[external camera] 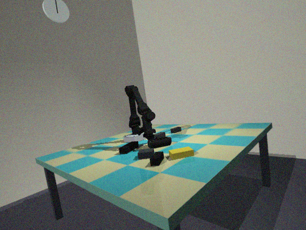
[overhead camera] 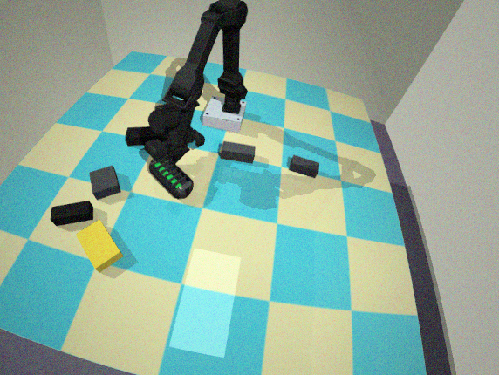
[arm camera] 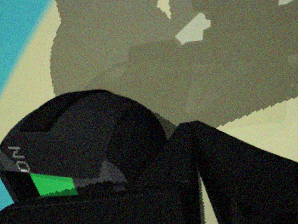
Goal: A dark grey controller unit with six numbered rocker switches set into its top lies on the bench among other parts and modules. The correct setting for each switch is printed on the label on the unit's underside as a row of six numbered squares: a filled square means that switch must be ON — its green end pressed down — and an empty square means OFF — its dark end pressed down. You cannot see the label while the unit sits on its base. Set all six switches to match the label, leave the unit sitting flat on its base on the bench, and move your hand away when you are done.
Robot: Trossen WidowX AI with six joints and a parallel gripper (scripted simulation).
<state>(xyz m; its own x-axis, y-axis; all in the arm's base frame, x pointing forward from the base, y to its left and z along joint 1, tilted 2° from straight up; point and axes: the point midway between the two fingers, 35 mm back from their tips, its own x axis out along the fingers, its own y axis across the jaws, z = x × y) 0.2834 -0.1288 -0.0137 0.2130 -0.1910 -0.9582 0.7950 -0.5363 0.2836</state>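
Now: gripper tip 10 cm past the long dark block, 11 cm to the left of it and 2 cm below it. Round my gripper tip: yellow block 31 cm ahead, 10 cm to the right, 1 cm above.
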